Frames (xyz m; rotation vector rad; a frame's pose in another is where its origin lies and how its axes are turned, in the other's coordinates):
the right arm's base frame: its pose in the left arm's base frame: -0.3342 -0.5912 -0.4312 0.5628 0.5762 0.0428
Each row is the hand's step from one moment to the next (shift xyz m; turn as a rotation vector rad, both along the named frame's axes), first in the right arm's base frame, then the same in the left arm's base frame.
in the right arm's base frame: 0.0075 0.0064 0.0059 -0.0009 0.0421 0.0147
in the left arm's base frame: 0.0102 0.0040 0.0036 0.0118 0.0283 0.0323
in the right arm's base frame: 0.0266 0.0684 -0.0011 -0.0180 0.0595 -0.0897
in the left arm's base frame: 0.0297 0.0637 0.0211 -0.0556 0.0912 -0.0224
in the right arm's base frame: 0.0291 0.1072 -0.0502 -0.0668 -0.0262 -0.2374
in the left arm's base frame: 0.0104 0.1213 0.0058 -0.1844 0.0817 -0.1443
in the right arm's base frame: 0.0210 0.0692 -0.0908 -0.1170 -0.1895 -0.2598
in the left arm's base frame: -0.0222 0.1075 -0.0378 -0.2573 -0.0555 -0.2187
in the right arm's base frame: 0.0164 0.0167 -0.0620 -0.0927 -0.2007 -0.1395
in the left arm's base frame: -0.0169 0.0478 -0.0426 -0.1747 -0.1196 -0.1533
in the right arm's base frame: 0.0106 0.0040 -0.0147 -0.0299 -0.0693 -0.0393
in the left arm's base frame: 0.0016 0.0127 -0.0135 -0.0539 -0.0452 -0.0479
